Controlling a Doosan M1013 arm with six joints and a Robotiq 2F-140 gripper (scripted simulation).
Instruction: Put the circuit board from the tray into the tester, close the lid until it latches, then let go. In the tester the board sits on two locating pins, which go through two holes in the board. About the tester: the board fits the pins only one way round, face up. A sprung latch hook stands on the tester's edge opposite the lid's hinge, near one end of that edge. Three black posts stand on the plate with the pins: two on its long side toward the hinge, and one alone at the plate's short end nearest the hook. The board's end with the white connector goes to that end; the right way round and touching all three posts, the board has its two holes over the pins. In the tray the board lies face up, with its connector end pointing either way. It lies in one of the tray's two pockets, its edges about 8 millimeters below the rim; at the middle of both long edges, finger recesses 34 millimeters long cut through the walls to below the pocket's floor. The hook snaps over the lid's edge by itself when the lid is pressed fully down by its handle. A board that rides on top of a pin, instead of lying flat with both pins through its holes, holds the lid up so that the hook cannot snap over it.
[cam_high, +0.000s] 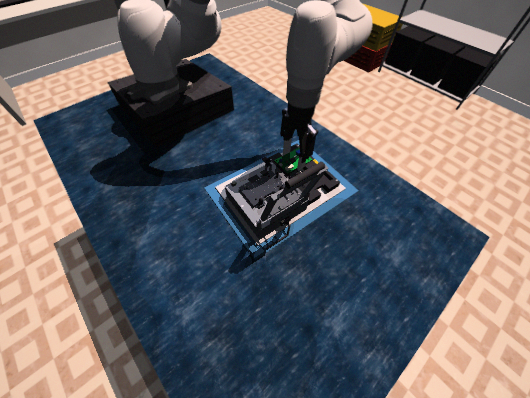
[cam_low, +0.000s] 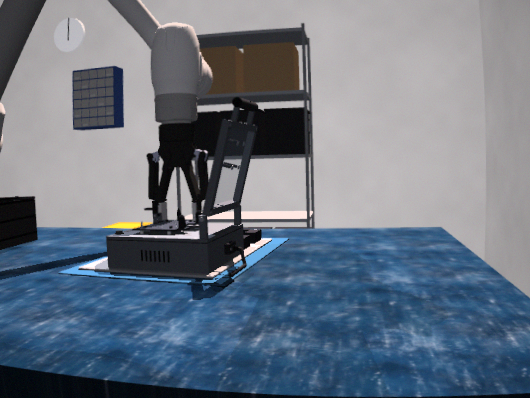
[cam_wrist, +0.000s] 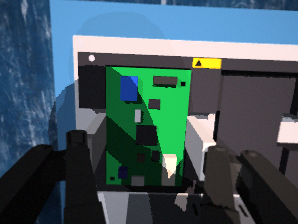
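The latch hook is 11 cm to the right of my hand, 4 cm behind it and 3 cm above it. Round my hand: green circuit board 2 cm below; then tester lid 22 cm to the right, 13 cm above, 12 cm ahead; then tester plate 18 cm to the right, 2 cm above, 1 cm ahead.
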